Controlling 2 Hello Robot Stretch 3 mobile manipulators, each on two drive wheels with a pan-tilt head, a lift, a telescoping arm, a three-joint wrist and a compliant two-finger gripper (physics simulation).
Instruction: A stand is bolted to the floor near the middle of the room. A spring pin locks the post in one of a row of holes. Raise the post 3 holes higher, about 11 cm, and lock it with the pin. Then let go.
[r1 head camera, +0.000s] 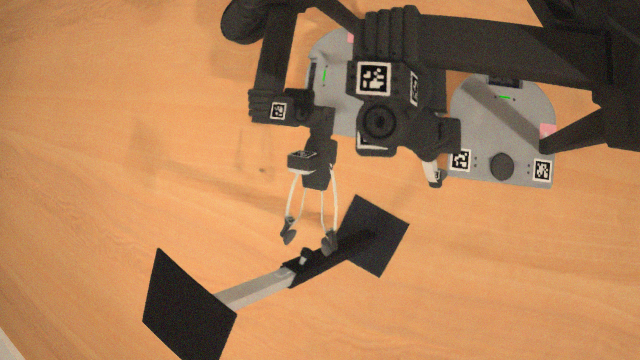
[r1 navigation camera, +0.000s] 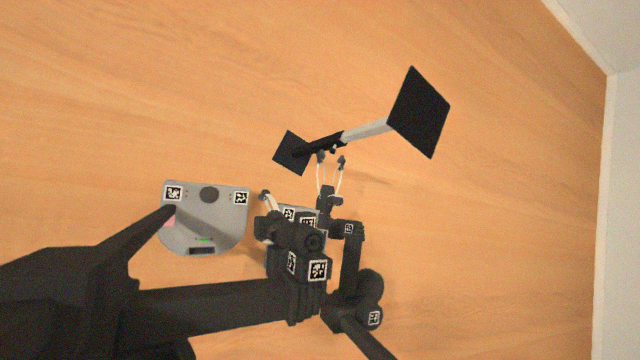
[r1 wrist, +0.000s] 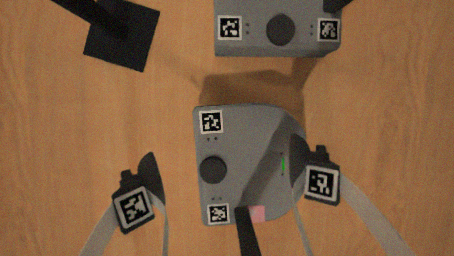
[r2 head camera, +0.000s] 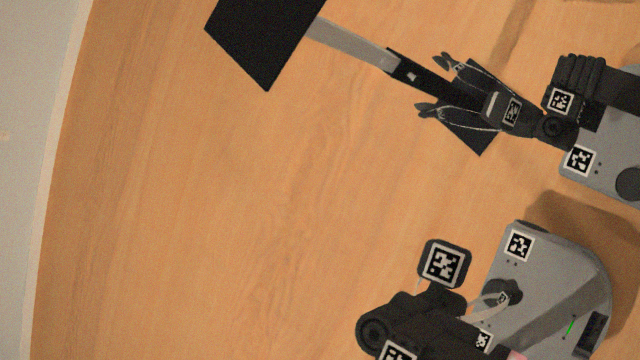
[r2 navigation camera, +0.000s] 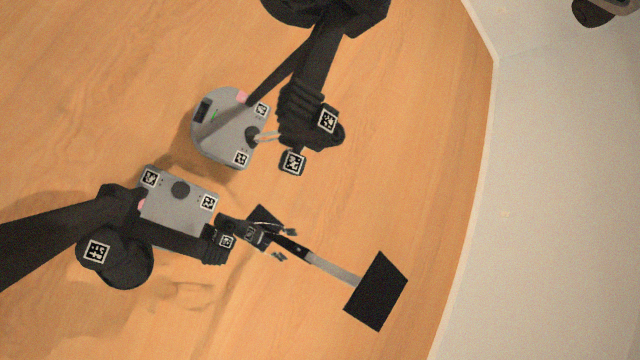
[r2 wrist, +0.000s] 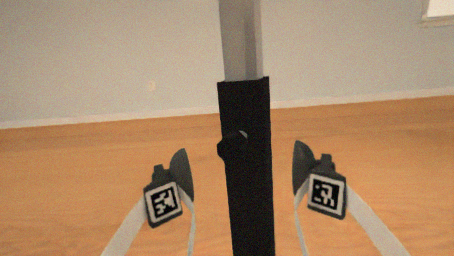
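Note:
The stand's black sleeve (r1 head camera: 320, 261) (r1 navigation camera: 320, 144) (r2 wrist: 252, 200) rises from its floor plate (r1 head camera: 387, 252) (r1 wrist: 132, 47) (r2 head camera: 477, 142). The grey post (r1 head camera: 255, 290) (r2 head camera: 352, 45) (r2 wrist: 242, 40) sticks out of the sleeve and bears a black top plate (r1 head camera: 187, 310) (r1 navigation camera: 420, 112) (r2 navigation camera: 377, 292). The pin's dark knob (r2 wrist: 231, 146) (r1 head camera: 305, 253) is on the sleeve below its rim. The r2 gripper (r2 wrist: 243, 172) (r1 head camera: 309, 237) (r2 head camera: 434, 85) is open, a finger on each side of the sleeve, fingertips slightly below the knob in its wrist view. The r1 gripper (r1 wrist: 227, 172) is open, pointing down, away from the stand.
The r1 base (r1 wrist: 250, 120) (r1 head camera: 525, 115) (r2 navigation camera: 220, 142) lies below r1's gripper. The r2 base (r2 navigation camera: 170, 210) (r1 wrist: 260, 45) stands beside it, near the stand's floor plate. r1's wrist and r2's arm are close together in the r1 head view. A pale wall (r2 navigation camera: 560, 175) borders the floor.

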